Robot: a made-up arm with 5 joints. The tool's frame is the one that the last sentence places.
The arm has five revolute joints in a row. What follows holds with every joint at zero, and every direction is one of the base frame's. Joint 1 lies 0.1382 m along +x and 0.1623 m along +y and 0.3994 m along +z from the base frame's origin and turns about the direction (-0.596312, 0.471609, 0.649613). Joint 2 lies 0.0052 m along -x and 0.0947 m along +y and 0.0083 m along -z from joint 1 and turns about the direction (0.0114, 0.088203, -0.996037). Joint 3 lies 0.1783 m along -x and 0.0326 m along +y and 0.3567 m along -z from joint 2 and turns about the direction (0.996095, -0.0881, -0.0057). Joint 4 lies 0.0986 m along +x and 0.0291 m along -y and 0.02 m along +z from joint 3 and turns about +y. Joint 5 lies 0.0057 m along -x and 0.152 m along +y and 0.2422 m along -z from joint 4 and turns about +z. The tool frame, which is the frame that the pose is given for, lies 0.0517 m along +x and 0.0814 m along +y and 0.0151 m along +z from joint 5; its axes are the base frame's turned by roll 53.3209, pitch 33.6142 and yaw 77.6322 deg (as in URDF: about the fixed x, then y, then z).
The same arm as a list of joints. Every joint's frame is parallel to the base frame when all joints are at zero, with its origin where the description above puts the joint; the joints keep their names.
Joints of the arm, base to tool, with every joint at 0 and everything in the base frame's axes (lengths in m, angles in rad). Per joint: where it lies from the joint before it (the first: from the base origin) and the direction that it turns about. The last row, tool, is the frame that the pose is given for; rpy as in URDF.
joint 1: xyz 0.1382 0.1623 0.3994 axis -0.596312 0.471609 0.649613
joint 2: xyz -0.0052 0.0947 -0.0083 axis 0.0114 0.088203 -0.996037
joint 3: xyz -0.1783 0.0326 -0.3567 axis 0.996095 -0.0881 -0.0057
joint 4: xyz 0.0986 -0.0291 0.0200 axis 0 1 0
joint 5: xyz -0.0057 0.1520 -0.2422 axis 0 0 1
tool: xyz 0.0517 0.0814 0.0151 rpy 0.9306 0.5867 1.3549

